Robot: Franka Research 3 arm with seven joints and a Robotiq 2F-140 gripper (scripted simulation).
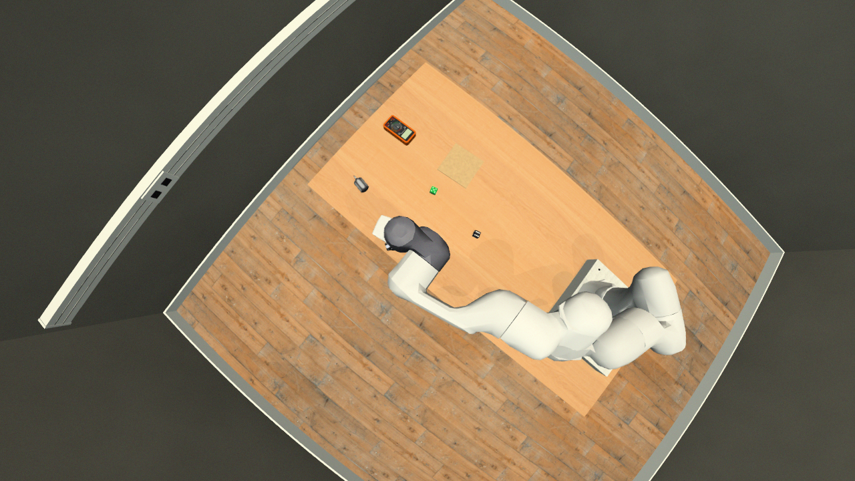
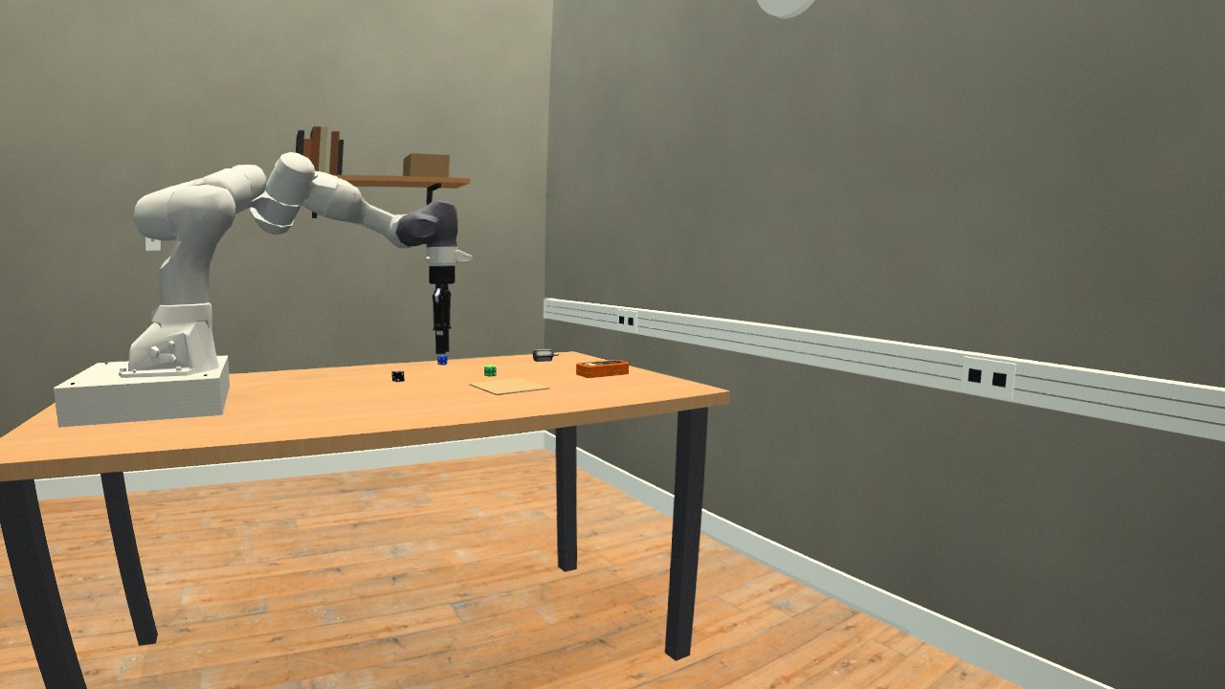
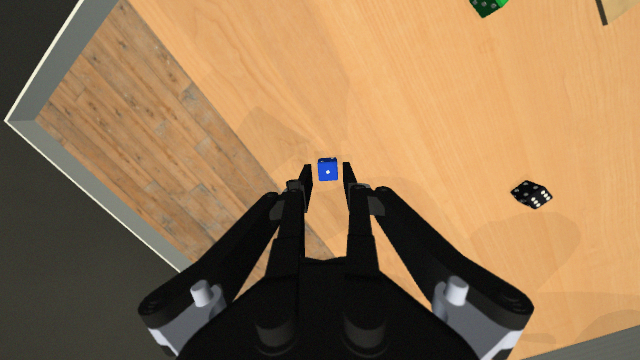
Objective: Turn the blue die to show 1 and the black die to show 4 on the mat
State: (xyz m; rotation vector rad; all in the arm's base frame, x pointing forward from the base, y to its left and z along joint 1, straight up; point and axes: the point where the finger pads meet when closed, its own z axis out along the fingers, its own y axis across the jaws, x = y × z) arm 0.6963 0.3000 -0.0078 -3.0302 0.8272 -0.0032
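Now: hand 50 mm above the blue die. Also, from my hand: green die 230 mm to the right, 60 mm ahead, 50 mm below; grey gadget 300 mm ahead, 70 mm to the right, 50 mm below; black die 210 mm to the right, 180 mm behind, 50 mm below.
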